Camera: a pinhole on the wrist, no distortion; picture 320 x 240 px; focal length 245.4 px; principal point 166.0 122.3 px. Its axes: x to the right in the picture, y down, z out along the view. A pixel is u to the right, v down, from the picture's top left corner.
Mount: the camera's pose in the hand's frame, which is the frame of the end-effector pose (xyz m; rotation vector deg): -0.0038 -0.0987 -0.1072 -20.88 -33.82 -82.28
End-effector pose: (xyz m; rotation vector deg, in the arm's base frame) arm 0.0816 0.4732 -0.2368 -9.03 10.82 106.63
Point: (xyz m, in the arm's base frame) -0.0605 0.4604 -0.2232
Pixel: 32 199
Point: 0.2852 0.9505 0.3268
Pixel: outside the picture
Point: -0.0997 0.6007 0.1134
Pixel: 202 211
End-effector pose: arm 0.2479 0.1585 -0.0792 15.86 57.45 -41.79
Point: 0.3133 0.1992 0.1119
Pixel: 171 33
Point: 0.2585 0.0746 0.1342
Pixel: 299 23
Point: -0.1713 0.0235 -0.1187
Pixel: behind the camera
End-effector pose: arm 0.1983 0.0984 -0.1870 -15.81 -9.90 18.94
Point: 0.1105 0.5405 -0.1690
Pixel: 25 205
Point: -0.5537 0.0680 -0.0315
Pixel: outside the picture
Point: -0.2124 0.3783 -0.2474
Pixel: 21 19
